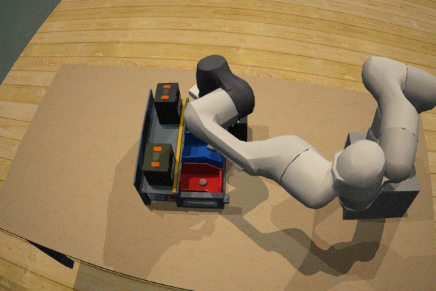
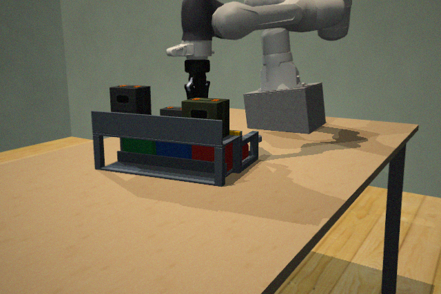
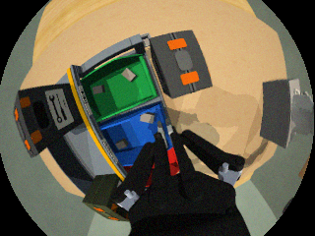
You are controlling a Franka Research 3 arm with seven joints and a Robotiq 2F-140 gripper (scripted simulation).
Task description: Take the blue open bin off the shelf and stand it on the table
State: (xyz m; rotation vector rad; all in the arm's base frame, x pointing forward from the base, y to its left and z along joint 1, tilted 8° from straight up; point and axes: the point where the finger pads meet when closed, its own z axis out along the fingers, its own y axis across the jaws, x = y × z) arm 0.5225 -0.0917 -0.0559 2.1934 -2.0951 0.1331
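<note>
The blue open bin lies 80 mm ahead of my hand and 30 mm below it. Also, from my hand: yellow bar (130 mm ahead, 20 mm above, 10 mm to the left); then red bin (110 mm to the left, 70 mm ahead, 50 mm below); then green bin (110 mm to the right, 80 mm ahead, 50 mm below).
</note>
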